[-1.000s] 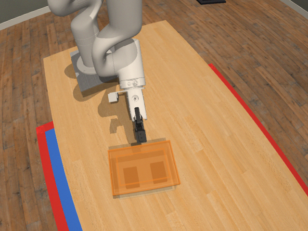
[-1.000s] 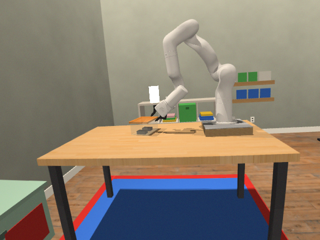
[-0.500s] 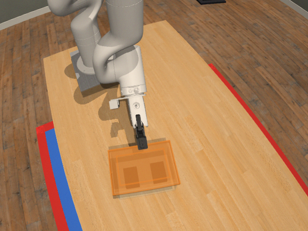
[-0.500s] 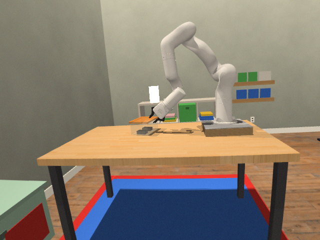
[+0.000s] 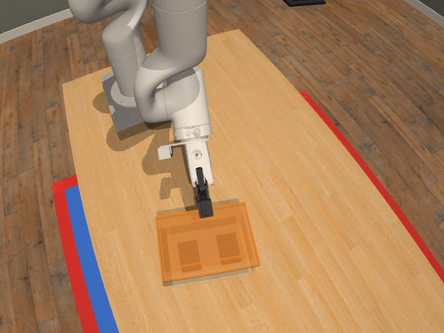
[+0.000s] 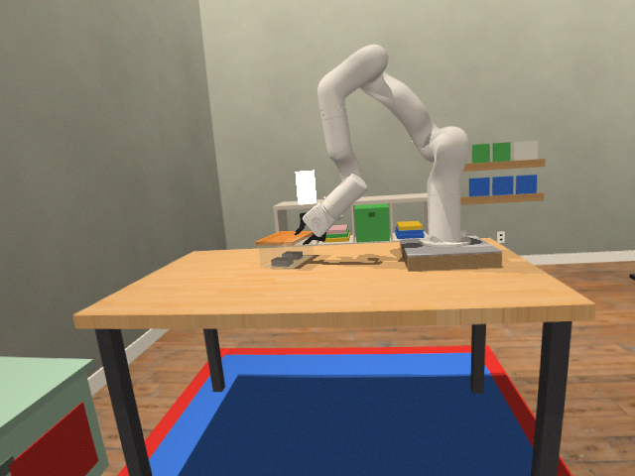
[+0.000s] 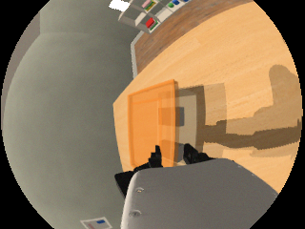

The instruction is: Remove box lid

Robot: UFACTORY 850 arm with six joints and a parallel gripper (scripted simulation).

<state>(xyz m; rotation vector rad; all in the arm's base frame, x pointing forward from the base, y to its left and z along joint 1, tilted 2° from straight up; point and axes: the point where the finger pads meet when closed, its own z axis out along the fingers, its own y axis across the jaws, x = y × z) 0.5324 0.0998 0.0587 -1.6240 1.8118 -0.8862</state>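
My gripper is now 8 cm short of the orange lid, 2 cm to the left of it and 1 cm above it. Also, from my hand: clear box: 8 cm ahead, 2 cm to the right, 6 cm below.
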